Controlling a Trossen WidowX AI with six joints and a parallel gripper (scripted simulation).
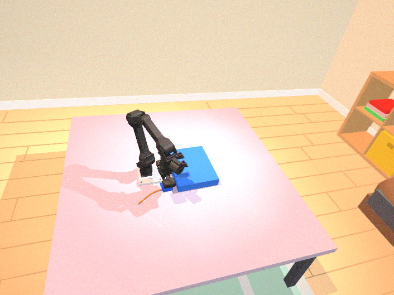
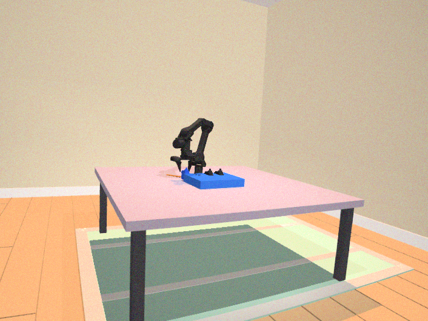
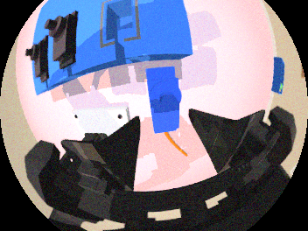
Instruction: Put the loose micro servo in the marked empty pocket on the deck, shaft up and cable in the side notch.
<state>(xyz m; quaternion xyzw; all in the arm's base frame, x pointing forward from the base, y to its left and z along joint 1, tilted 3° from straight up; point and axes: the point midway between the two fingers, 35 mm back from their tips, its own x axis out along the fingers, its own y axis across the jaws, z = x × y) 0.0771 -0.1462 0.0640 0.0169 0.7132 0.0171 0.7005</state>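
Right now the robot deck is 23 cm ahead of my gripper tip, 11 cm to the left of it and 2 cm below it.
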